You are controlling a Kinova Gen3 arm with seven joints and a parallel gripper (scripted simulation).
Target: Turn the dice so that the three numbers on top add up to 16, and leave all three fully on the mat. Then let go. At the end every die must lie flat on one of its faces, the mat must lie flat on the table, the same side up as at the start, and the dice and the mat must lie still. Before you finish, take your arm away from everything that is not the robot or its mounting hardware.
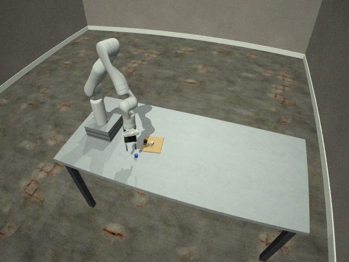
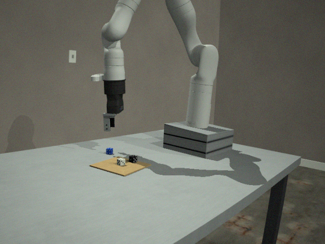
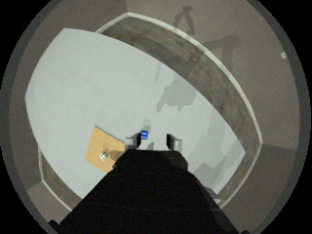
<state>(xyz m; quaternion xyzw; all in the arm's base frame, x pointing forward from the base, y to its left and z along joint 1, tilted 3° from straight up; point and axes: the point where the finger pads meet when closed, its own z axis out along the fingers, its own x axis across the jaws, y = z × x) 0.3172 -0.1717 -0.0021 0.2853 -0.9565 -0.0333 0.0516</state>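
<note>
My hand is 100 mm above the blue die, 20 mm to the right of it and 10 mm short of it. The rest, counted from my hand: tan mat: 150 mm to the left, 100 mm below, 80 mm ahead; white die: 150 mm to the left, 90 mm below, 80 mm ahead; black die: 150 mm to the left, 90 mm below, 30 mm ahead.
</note>
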